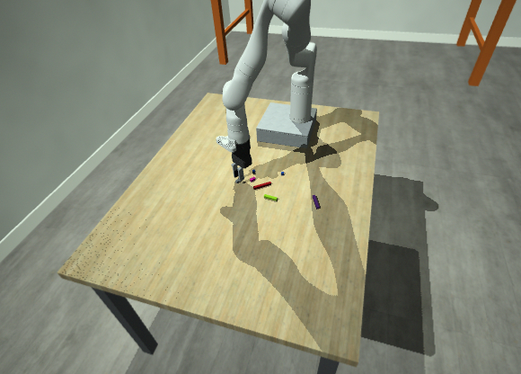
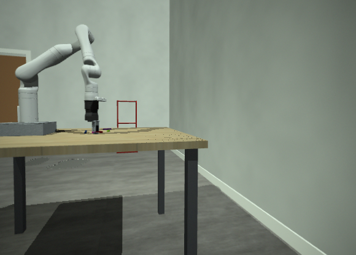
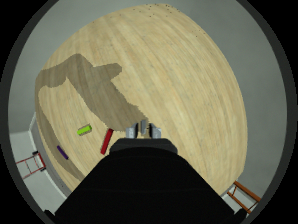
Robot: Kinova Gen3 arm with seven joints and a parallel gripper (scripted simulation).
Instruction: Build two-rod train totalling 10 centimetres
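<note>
My hand is 30 mm above the grey rod. Also, from my hand: lime rod 140 mm to the left, 70 mm ahead, 30 mm below; then magenta rod 50 mm to the left, 30 mm below, 10 mm behind; then red rod 100 mm to the left, 30 mm below, 10 mm ahead.
</note>
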